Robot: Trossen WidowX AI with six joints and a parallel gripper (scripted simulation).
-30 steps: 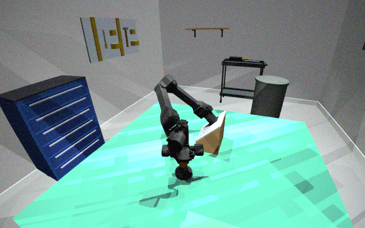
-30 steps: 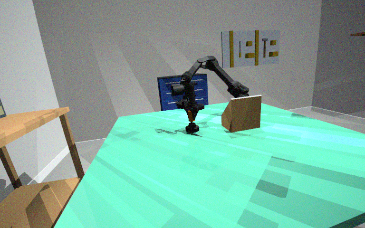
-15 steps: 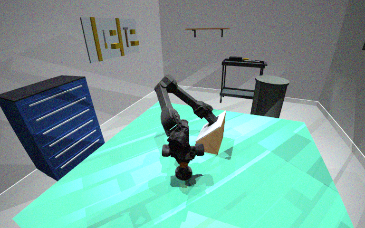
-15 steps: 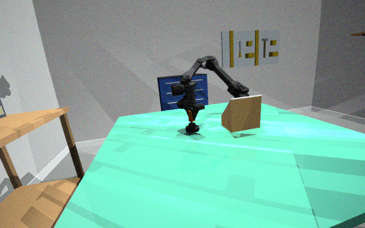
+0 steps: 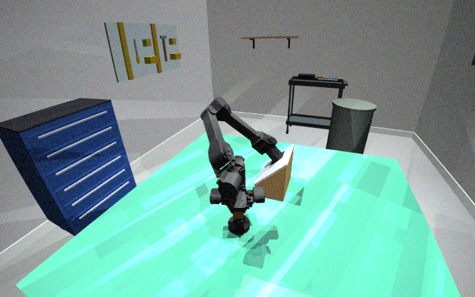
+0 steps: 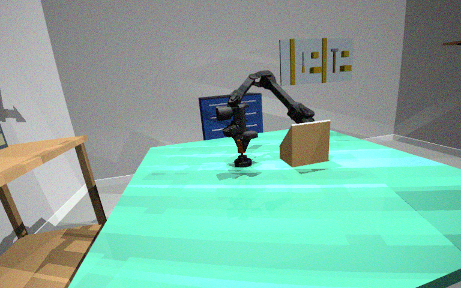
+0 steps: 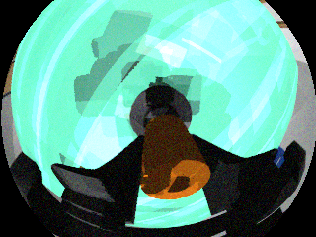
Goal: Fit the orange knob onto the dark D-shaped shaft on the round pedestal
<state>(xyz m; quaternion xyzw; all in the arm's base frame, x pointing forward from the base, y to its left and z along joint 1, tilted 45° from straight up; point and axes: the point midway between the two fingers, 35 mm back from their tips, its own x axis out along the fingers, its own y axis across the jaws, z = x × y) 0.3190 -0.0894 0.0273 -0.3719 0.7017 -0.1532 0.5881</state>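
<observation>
The orange knob lies 2 cm above my gripper tip. Round my gripper tip: dark round pedestal: 4 cm below.
</observation>
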